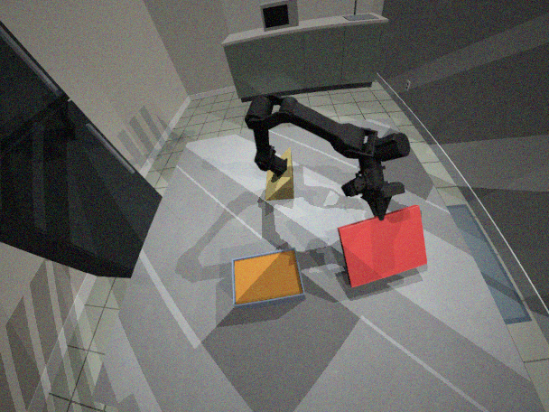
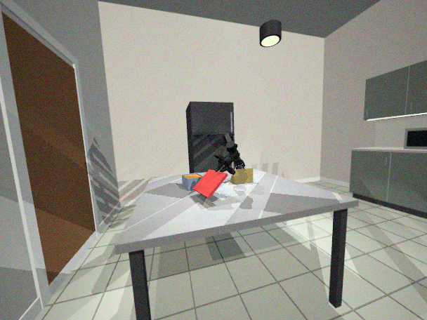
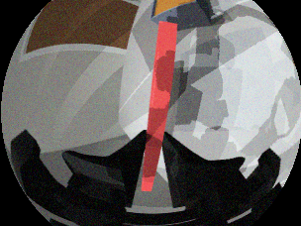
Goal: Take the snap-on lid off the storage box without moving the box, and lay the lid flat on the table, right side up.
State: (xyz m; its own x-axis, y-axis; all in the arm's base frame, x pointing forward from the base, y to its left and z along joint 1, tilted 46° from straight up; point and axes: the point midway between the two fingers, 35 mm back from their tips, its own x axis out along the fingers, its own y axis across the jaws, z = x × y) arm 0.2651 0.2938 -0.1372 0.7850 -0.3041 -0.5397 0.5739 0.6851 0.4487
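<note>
Now: gripper tip 60 mm short of the red lid, 20 mm to the right of it and 50 mm above it. From my gripper tip the other things lie so: storage box (150 mm ahead, 330 mm to the right, 120 mm below).
</note>
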